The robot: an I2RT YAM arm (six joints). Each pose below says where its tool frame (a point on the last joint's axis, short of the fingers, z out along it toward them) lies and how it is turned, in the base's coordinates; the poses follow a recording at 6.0 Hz.
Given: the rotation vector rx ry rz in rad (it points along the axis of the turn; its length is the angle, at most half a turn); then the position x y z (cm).
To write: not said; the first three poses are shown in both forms.
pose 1, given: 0.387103 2.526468 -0.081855 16.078 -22.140 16.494
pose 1, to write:
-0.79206 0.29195 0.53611 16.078
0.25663 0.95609 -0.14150 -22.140
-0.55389 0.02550 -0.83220 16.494
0 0 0 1

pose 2, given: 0.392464 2.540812 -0.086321 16.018 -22.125 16.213
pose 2, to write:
-0.79945 0.29572 0.52291 16.018
0.25954 0.95504 -0.14329 -22.125
-0.54177 0.02116 -0.84026 16.213
0 0 0 1

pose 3, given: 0.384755 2.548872 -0.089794 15.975 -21.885 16.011
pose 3, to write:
-0.80496 0.29068 0.51724 15.975
0.25356 0.95669 -0.14303 -21.885
-0.53641 0.01602 -0.84380 16.011
0 0 0 1

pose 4, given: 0.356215 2.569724 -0.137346 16.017 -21.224 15.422
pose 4, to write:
-0.82093 0.27905 0.49821 16.017
0.22435 0.95992 -0.16797 -21.224
-0.52511 -0.02612 -0.85063 15.422
0 0 0 1

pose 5, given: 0.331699 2.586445 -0.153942 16.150 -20.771 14.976
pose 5, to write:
-0.83306 0.26401 0.48612 16.150
0.20449 0.96349 -0.17285 -20.771
-0.51401 -0.04459 -0.85663 14.976
0 0 0 1

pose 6, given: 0.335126 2.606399 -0.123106 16.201 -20.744 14.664
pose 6, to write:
-0.84194 0.25919 0.47324 16.201
0.21343 0.96552 -0.14909 -20.744
-0.49556 -0.02452 -0.86823 14.664
0 0 0 1

